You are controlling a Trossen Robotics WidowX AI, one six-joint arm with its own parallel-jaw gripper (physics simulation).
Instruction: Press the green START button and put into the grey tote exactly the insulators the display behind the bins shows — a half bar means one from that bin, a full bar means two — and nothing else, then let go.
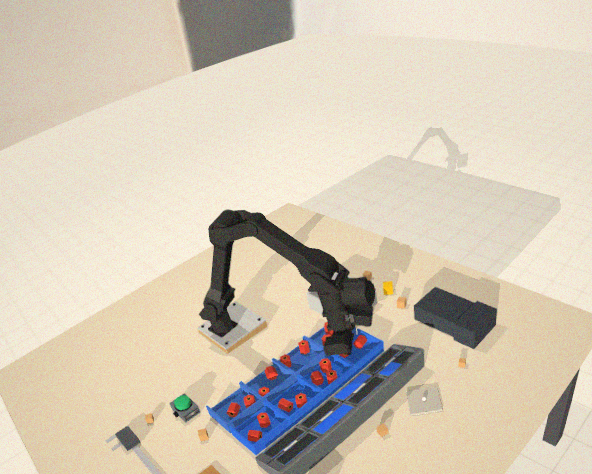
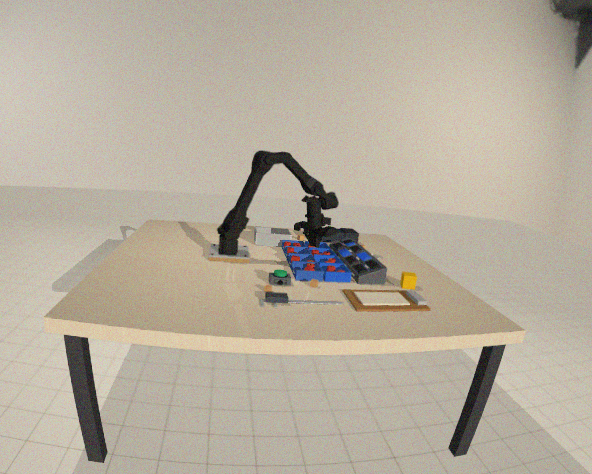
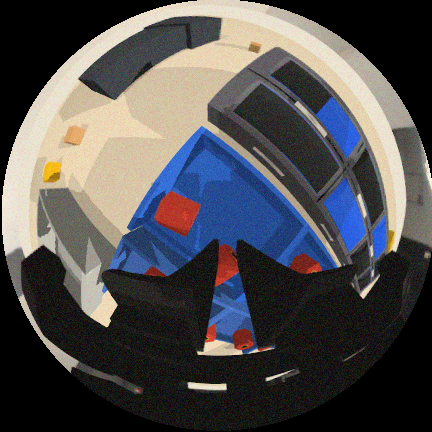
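Seen in the pictures: gripper, fingertip midpoint: (image 1: 349,352) (image 3: 226,244); arm's base, origin of the base link: (image 1: 222,327) (image 2: 227,252).
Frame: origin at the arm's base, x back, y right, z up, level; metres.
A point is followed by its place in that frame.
My gripper (image 2: 314,244) {x -0.366, y -0.117, z -0.003 m} (image 3: 226,244) {x -0.366, y -0.117, z -0.003 m} is low over the far end of the blue bins (image 1: 378,350) {x -0.425, y -0.161, z -0.005 m} (image 2: 338,276) (image 3: 240,200) {x -0.402, y -0.125, z -0.016 m}, shut on a red insulator (image 3: 226,266) {x -0.355, y -0.111, z 0.009 m} that shows between its fingertips. Another red insulator (image 1: 360,341) {x -0.373, y -0.155, z 0.007 m} (image 3: 177,213) {x -0.369, y -0.161, z 0.008 m} lies in the end bin beside it. More red insulators lie in the other bins. The display (image 1: 372,400) {x -0.532, y 0.004, z 0.026 m} (image 2: 374,277) {x -0.467, y 0.269, z 0.002 m} (image 3: 225,107) {x -0.453, y -0.179, z 0.005 m} behind the bins shows several blue bars; their exact lengths are partly hard to read. The grey tote (image 1: 315,301) {x -0.169, y -0.214, z 0.017 m} (image 2: 265,237) {x -0.174, y -0.214, z 0.014 m} (image 3: 91,290) {x -0.233, y -0.208, z 0.016 m} is partly hidden by the arm. The green START button (image 1: 183,403) {x -0.160, y 0.266, z 0.017 m} (image 2: 280,274) {x -0.145, y 0.283, z 0.012 m} stands near the bins' other end.
A dark box (image 1: 452,320) {x -0.550, y -0.319, z 0.029 m} (image 3: 135,55) {x -0.481, y -0.317, z 0.017 m} stands beyond the bins' far end. A yellow block (image 1: 388,288) {x -0.300, y -0.384, z 0.000 m} (image 3: 52,171) {x -0.297, y -0.381, z -0.007 m} and small orange cubes lie around. A caliper-like tool (image 1: 128,438) {x -0.121, y 0.423, z -0.003 m} (image 2: 276,297) {x -0.106, y 0.441, z -0.003 m} and a framed board (image 2: 352,302) {x -0.327, y 0.442, z -0.018 m} lie past the button end.
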